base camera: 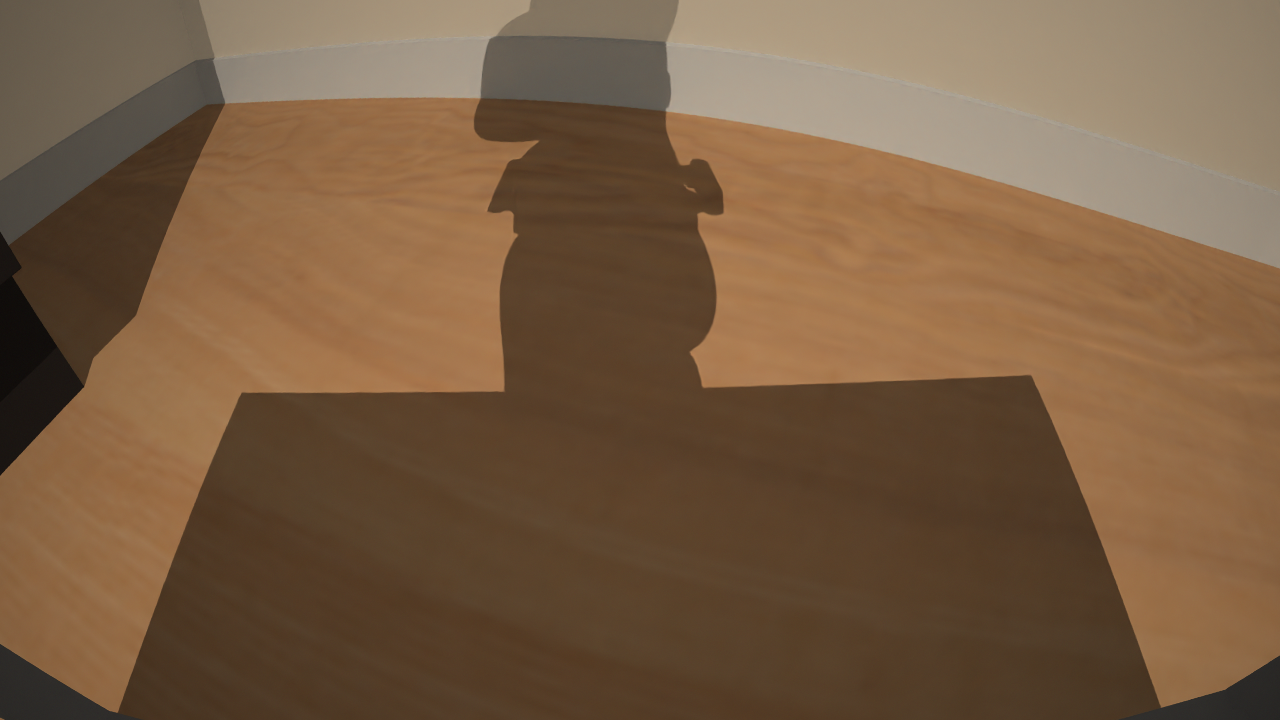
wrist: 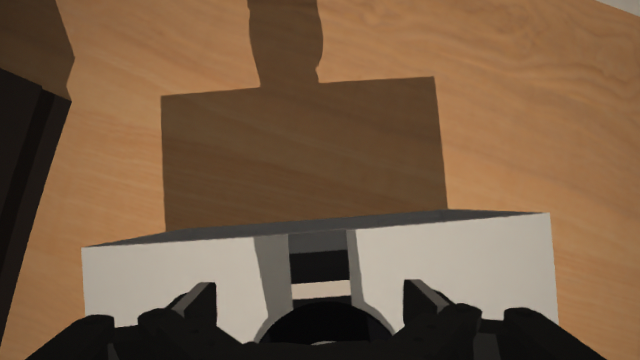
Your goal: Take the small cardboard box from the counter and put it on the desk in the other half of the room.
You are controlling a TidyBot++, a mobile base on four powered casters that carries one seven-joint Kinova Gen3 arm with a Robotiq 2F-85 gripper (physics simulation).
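Frame: origin at the arm's base, x ahead, y left, z up, level; centimetres.
Seen in the pictures: gripper, fingertip midpoint: (wrist: 310,302).
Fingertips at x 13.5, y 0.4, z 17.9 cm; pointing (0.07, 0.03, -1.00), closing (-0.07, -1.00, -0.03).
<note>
A point is followed by its place in that frame.
My gripper (wrist: 310,302) {x 13.5, y 0.4, z 17.9 cm} is open, with its two black fingers wide apart and nothing between them. It hangs over the white top of my own base (wrist: 460,265) {x 10.5, y -14.5, z -1.4 cm} in the wrist view. The small cardboard box, the counter and the desk cannot be made out in either view.
A dark piece of furniture (base camera: 35,385) {x 41.5, y 55.5, z -35.8 cm} (wrist: 30,150) {x 33.1, y 58.6, z -32.8 cm} stands on the wooden floor (base camera: 895,286) {x 54.9, y -19.1, z -39.7 cm} (wrist: 525,125) {x 31.9, y -48.5, z -39.6 cm} at the left. A cream wall (base camera: 984,53) {x 77.3, y -35.3, z -25.2 cm} with a pale baseboard (base camera: 805,102) {x 82.7, y -16.7, z -35.6 cm} runs across the front and meets another wall at the upper left. My shadow falls ahead.
</note>
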